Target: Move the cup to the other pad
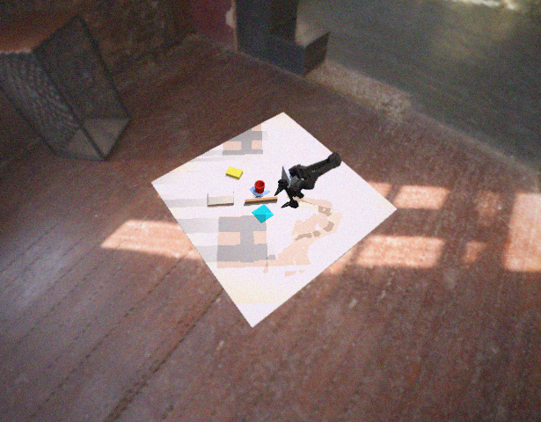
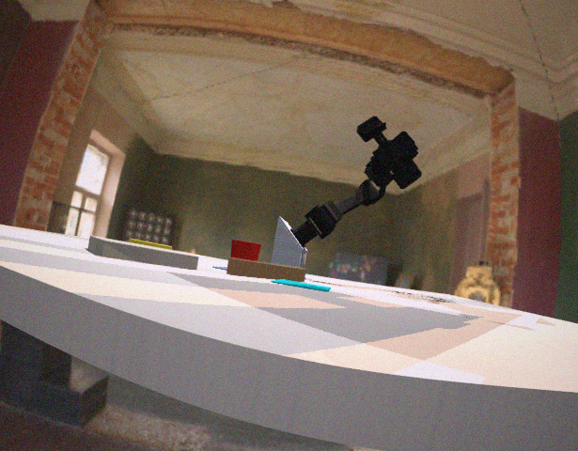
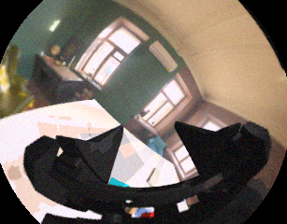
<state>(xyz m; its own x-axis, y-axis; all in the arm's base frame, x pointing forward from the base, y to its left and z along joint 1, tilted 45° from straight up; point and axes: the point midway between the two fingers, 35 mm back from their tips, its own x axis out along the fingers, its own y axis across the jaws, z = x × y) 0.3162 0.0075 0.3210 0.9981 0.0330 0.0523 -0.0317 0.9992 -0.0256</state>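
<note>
The red cup lies 32 cm to the right of my gripper tip, 30 cm below it and 11 cm behind it. From my gripper tip the other things lie so: blue pad: 35 cm below, 32 cm to the right, 11 cm behind; wooden bar: 33 cm below, 24 cm to the right, 6 cm behind; cyan pad: 35 cm below, 15 cm to the right, 1 cm behind.
</note>
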